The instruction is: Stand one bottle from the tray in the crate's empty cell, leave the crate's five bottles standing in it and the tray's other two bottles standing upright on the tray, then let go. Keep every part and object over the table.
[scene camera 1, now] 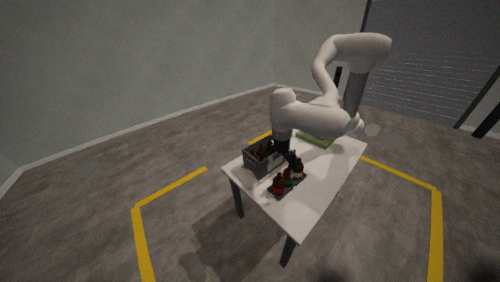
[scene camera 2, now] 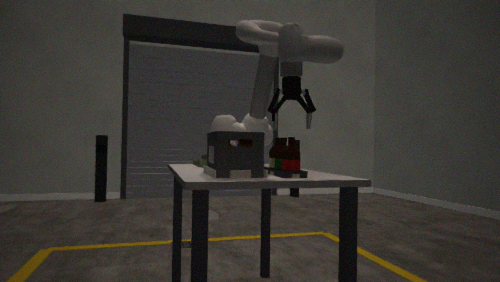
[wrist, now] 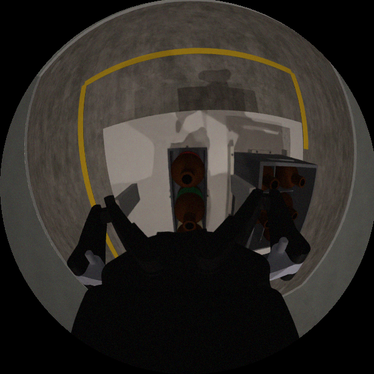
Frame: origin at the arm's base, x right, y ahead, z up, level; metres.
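Seen in the pictures: gripper, between the fingertips: (scene camera 1: 280, 170) (scene camera 2: 292, 129).
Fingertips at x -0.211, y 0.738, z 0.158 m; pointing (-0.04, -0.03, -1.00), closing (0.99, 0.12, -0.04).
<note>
Pixels of each thing's top centre, then the offset from my fingertips to it. "spot": a spot on its surface instead. Level surfaces: height alone.
- tray, a spot on its surface: (scene camera 2: 295, 174) spot: dx +0.001, dy +0.057, dz -0.177 m
- green label, a spot on its surface: (scene camera 2: 278, 163) spot: dx +0.038, dy -0.066, dz -0.141 m
- cream label, a spot on its surface: (scene camera 2: 272, 162) spot: dx +0.043, dy -0.153, dz -0.141 m
- grey crate, centre of its top: (scene camera 2: 233, 132) (scene camera 1: 265, 146) dx +0.228, dy -0.084, dz -0.016 m
- white table, height of its surface: dz -0.192 m
My gripper (scene camera 1: 283, 154) (scene camera 2: 291, 123) (wrist: 183, 187) is open and empty, pointing down, with its fingertips above the bottle tops by the tray (scene camera 2: 295, 174) (wrist: 170, 175). Three brown bottles stand upright in a row on the tray: one with a red label (scene camera 1: 279, 185) (scene camera 2: 291, 164) (wrist: 187, 170), one with a green label (scene camera 2: 278, 163) (wrist: 190, 205) in the middle, and one with a cream label (scene camera 1: 299, 169) (scene camera 2: 272, 162). The grey crate (scene camera 1: 256, 167) (scene camera 2: 235, 160) (wrist: 245, 170) stands beside the tray and holds brown bottles (scene camera 1: 261, 151) (wrist: 288, 177). A finger partly hides its cells in the wrist view.
The white table (scene camera 1: 320, 185) (scene camera 2: 330, 180) (wrist: 130, 145) carries the crate and tray near one end. A green plate (scene camera 1: 315, 139) (scene camera 2: 200, 163) lies at the arm's base end. In the wrist view, the right finger overlaps the crate's image.
</note>
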